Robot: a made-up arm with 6 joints.
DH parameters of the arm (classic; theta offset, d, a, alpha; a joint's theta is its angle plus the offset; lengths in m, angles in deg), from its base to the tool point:
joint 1: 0 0.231 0 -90
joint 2: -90 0 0.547 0
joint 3: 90 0.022 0 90
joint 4: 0 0.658 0 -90
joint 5: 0 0 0 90
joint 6: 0 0.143 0 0
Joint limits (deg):
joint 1: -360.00..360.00
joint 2: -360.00..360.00
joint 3: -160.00..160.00
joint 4: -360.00..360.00
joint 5: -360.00..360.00
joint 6: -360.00..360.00
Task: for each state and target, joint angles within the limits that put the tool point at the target. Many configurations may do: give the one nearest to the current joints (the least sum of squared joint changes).
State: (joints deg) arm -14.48 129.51 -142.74 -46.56 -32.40 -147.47
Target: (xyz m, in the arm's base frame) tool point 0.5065 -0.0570 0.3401
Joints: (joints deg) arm -16.37 171.00 -133.77 -47.14 -39.08 -147.47
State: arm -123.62 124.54 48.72 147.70 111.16 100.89
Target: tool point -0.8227 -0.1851 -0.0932
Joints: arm -172.12 75.28 79.33 149.58 137.91 100.89
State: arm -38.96 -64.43 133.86 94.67 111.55 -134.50
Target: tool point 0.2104 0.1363 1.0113
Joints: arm -7.63 -39.60 97.81 98.50 94.32 -134.50
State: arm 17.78 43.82 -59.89 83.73 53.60 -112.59
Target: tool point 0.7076 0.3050 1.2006
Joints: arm 13.74 59.95 -38.91 80.68 48.86 -112.59
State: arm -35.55 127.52 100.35 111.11 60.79 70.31
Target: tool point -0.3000 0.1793 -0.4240
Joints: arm -9.14 136.99 116.33 112.29 54.22 70.31
